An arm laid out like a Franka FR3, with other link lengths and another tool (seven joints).
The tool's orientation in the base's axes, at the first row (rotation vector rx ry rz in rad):
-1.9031, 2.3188, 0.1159
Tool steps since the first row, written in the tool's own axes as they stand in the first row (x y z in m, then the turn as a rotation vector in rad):
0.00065, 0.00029, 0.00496, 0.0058, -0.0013, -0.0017
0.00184, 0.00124, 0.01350, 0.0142, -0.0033, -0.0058
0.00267, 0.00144, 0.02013, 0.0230, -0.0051, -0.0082
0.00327, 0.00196, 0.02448, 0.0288, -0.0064, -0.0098
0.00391, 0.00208, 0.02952, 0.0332, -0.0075, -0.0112
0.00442, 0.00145, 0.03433, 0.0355, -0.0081, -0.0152
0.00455, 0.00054, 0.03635, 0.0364, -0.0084, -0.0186
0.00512, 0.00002, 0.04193, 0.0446, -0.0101, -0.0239
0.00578, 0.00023, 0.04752, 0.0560, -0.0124, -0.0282
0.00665, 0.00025, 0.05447, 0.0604, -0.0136, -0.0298
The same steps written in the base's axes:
-0.00012, 0.00016, -0.00501, 0.0001, -0.0061, 0.0008
-0.00077, 0.00045, -0.01365, 0.0002, -0.0153, 0.0036
-0.00074, 0.00067, -0.02033, 0.0001, -0.0245, 0.0047
-0.00111, 0.00083, -0.02474, 0.0002, -0.0306, 0.0054
-0.00105, 0.00098, -0.02982, 0.0004, -0.0353, 0.0061
-0.00025, 0.00107, -0.03463, 0.0003, -0.0382, 0.0097
0.00074, 0.00106, -0.03661, 0.0002, -0.0397, 0.0129
0.00147, 0.00123, -0.04220, 0.0000, -0.0487, 0.0169
0.00147, 0.00146, -0.04783, -0.0002, -0.0609, 0.0195
0.00169, 0.00164, -0.05482, 0.0001, -0.0656, 0.0204

